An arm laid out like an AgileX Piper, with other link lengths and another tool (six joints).
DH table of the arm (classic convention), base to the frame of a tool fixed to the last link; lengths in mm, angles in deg. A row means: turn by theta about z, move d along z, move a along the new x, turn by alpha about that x. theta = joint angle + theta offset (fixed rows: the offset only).
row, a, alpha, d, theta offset
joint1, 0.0, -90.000, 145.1, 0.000
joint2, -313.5, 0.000, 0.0, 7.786
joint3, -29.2, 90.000, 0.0, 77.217
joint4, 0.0, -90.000, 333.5, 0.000
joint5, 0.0, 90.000, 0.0, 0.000
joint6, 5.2, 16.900, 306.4, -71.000
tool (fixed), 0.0, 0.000, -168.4, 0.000
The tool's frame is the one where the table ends.
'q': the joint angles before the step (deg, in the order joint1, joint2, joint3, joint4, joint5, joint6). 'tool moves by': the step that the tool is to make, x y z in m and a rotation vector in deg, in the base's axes. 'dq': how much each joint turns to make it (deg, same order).
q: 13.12 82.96 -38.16 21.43 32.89 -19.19
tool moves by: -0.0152 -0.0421 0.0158 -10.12 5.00 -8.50
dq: -3.32 -4.00 -0.01 -19.25 8.82 19.19
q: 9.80 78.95 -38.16 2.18 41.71 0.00
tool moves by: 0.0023 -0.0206 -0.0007 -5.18 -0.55 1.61
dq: -1.37 0.00 0.00 -6.65 0.29 0.93
